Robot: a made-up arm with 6 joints.
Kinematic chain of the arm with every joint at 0, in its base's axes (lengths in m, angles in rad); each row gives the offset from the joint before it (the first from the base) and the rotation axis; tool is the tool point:
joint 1: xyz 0 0 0.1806 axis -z
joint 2: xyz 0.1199 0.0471 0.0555 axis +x
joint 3: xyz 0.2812 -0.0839 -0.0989 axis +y
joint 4: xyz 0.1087 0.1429 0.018 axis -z
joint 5: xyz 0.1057 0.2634 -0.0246 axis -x
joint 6: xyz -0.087 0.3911 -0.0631 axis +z
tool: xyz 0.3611 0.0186 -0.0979
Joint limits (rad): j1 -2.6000..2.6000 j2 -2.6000..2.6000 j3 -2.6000..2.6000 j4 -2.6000..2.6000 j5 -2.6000..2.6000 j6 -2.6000..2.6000
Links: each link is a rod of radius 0.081 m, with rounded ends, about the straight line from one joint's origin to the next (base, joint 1, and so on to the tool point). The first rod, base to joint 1, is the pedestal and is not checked.
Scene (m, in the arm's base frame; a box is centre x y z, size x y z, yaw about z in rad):
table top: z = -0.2
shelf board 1: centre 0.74 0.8 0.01 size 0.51 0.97 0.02 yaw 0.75
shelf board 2: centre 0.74 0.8 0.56 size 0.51 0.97 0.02 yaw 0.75
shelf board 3: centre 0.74 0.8 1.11 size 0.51 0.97 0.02 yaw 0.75
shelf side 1: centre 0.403 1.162 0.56 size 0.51 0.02 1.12 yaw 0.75
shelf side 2: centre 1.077 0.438 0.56 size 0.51 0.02 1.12 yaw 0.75
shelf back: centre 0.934 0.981 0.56 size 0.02 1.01 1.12 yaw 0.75
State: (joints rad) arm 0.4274 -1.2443 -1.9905 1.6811 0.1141 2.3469
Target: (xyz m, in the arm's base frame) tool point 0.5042 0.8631 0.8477
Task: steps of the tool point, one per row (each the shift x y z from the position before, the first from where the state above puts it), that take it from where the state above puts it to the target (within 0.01 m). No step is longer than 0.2 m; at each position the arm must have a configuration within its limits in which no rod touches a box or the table.
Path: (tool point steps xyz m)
1: -0.0699 -0.0778 0.0470
2: -0.0839 -0.0802 0.0176
3: -0.0889 -0.0761 -0.0161
4: -0.0833 -0.0698 -0.0484
5: -0.0049 0.0585 0.1341
6: -0.0144 0.0377 0.1391
7: -0.0102 0.0171 0.1313
8: 0.0055 0.0060 0.1100
9: 0.1334 0.1118 0.0257
10: 0.1230 0.1271 -0.0257

